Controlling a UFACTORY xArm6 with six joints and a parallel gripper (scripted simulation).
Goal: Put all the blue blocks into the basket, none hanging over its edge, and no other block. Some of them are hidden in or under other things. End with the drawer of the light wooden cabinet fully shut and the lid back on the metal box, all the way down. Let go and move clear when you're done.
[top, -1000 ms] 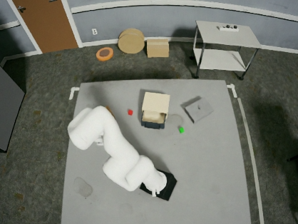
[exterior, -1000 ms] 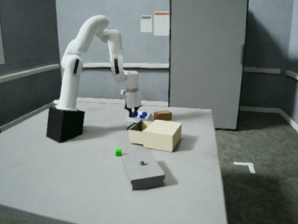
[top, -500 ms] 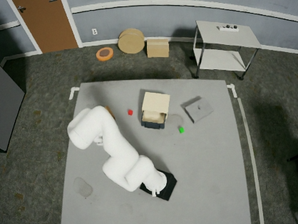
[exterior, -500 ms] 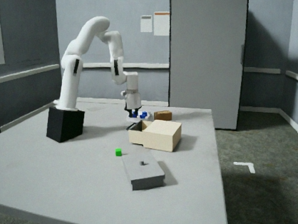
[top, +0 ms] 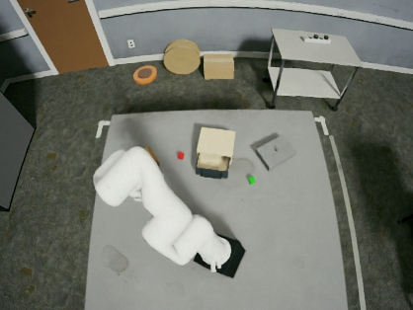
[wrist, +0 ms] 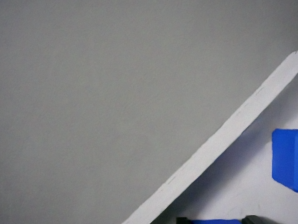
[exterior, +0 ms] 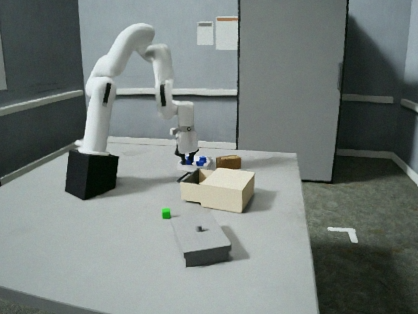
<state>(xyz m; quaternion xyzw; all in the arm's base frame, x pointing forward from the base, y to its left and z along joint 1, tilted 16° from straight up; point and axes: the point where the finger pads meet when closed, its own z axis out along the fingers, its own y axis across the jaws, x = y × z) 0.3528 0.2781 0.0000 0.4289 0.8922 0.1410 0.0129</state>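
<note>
My gripper is now 4 cm short of the white basket, 3 cm to the right of it and 2 cm above it. From my hand the other things lie so: light wooden cabinet 17 cm ahead, 32 cm to the right, 1 cm above; brown box 20 cm ahead, 2 cm to the left; dark-rimmed drawer 12 cm ahead, 31 cm to the right, 1 cm above.
</note>
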